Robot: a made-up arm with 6 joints. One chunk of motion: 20 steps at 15 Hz.
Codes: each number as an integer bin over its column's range. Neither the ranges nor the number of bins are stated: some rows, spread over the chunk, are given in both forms.
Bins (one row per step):
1: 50 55 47 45 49 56
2: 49 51 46 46 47 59
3: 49 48 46 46 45 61
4: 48 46 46 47 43 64
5: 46 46 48 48 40 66
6: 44 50 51 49 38 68
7: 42 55 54 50 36 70
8: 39 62 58 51 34 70
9: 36 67 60 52 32 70
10: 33 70 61 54 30 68
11: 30 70 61 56 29 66
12: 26 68 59 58 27 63
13: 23 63 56 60 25 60
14: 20 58 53 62 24 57
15: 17 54 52 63 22 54
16: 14 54 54 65 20 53
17: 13 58 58 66 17 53
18: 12 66 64 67 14 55
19: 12 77 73 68 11 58
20: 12 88 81 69 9 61
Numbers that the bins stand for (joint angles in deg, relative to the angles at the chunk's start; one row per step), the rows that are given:
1: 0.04 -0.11 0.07 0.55 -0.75 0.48
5: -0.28 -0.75 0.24 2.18 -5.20 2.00
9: -1.09 0.74 2.30 4.36 -9.16 2.61
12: -1.90 0.81 2.13 7.64 -11.64 1.55
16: -2.87 -0.18 1.27 11.45 -15.10 0.03
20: -3.03 2.22 5.91 13.64 -20.55 1.24
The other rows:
2: -0.04 -0.39 -0.10 1.09 -1.74 0.94
3: -0.04 -0.61 -0.10 1.09 -2.73 1.24
4: -0.12 -0.75 -0.10 1.64 -3.72 1.70
6: -0.44 -0.46 0.76 2.73 -6.19 2.30
7: -0.61 -0.11 1.27 3.27 -7.18 2.61
8: -0.85 0.38 1.96 3.82 -8.17 2.61
10: -1.33 0.95 2.47 5.45 -10.15 2.30
11: -1.58 0.95 2.47 6.55 -10.65 2.00
13: -2.14 0.45 1.62 8.73 -12.63 1.09
14: -2.38 0.10 1.10 9.82 -13.12 0.64
15: -2.63 -0.18 0.93 10.36 -14.11 0.18
17: -2.95 0.10 1.96 12.00 -16.59 0.03
18: -3.03 0.67 2.99 12.55 -18.07 0.33
19: -3.03 1.44 4.54 13.09 -19.56 0.79

